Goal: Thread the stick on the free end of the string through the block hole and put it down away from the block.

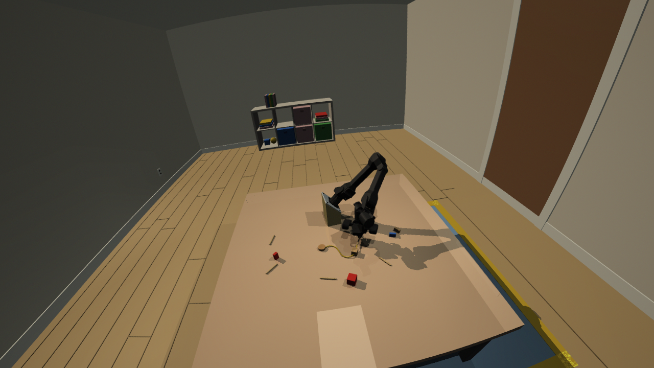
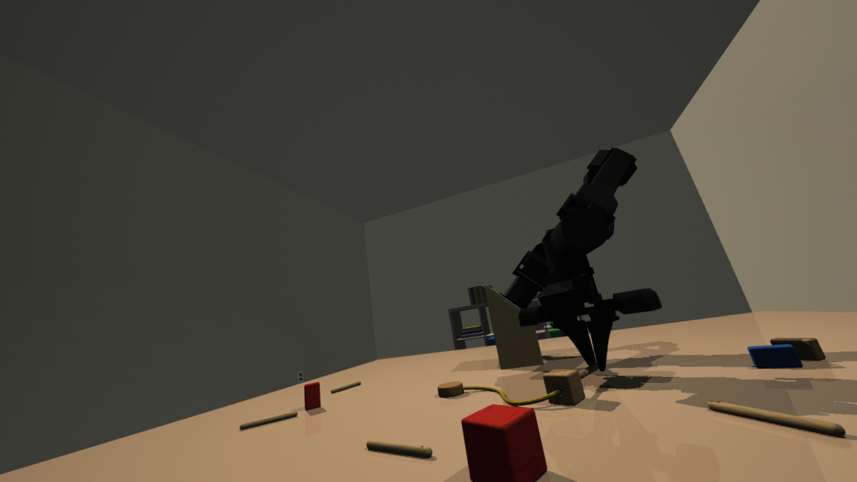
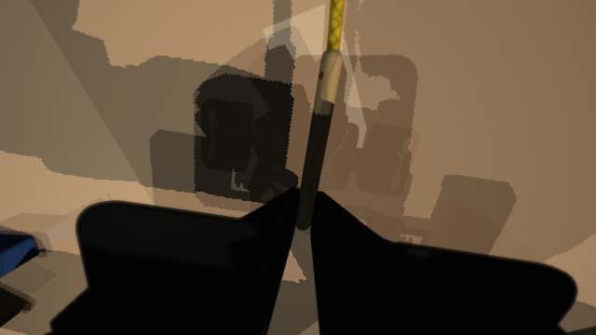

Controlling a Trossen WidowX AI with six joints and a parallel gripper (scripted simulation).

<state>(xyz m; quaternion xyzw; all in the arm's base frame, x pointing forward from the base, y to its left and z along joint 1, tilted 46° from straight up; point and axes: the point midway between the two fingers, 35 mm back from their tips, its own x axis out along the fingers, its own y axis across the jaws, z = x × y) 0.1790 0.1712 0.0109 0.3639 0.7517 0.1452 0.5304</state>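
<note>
The wooden block lies 10 cm ahead of my gripper tip, 4 cm to the right of it and 1 cm above it. From my gripper tip the other things lie so: thin wooden stick (4 cm ahead, 2 cm to the right, 1 cm above); blue block (1 cm ahead, 18 cm to the left); round wooden button (4 cm ahead, 21 cm to the right).
</note>
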